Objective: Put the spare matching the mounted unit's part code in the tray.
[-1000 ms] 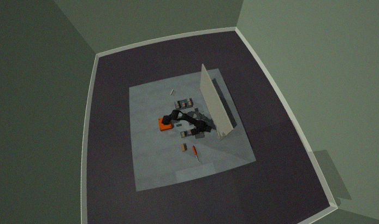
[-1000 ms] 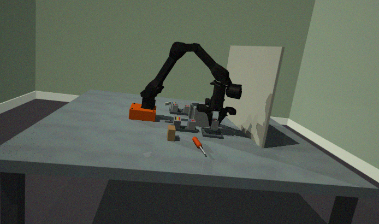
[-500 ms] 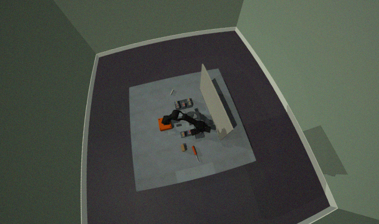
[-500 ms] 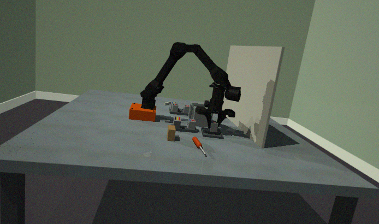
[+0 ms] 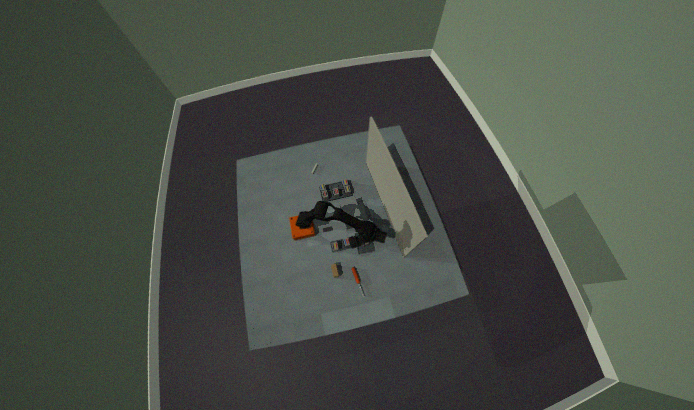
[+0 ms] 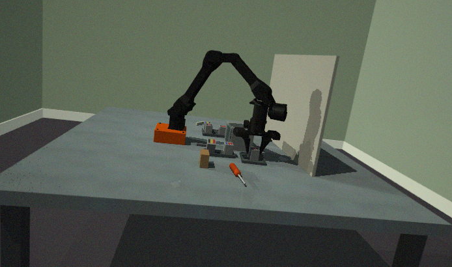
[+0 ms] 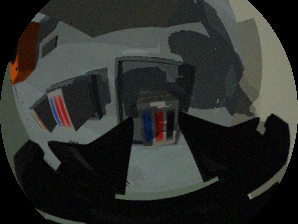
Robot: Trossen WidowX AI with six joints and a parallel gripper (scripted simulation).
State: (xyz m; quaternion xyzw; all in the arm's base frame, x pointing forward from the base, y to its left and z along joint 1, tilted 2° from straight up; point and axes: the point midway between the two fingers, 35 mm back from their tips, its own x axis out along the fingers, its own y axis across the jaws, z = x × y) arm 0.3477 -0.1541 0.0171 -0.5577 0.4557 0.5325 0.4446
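Now: gripper tip 10 mm below the spare. Round my gripper tip: tall beige panel: 220 mm to the left, 200 mm above, 170 mm ahead; then grey mounted unit: 190 mm to the left, 60 mm behind, 30 mm above.
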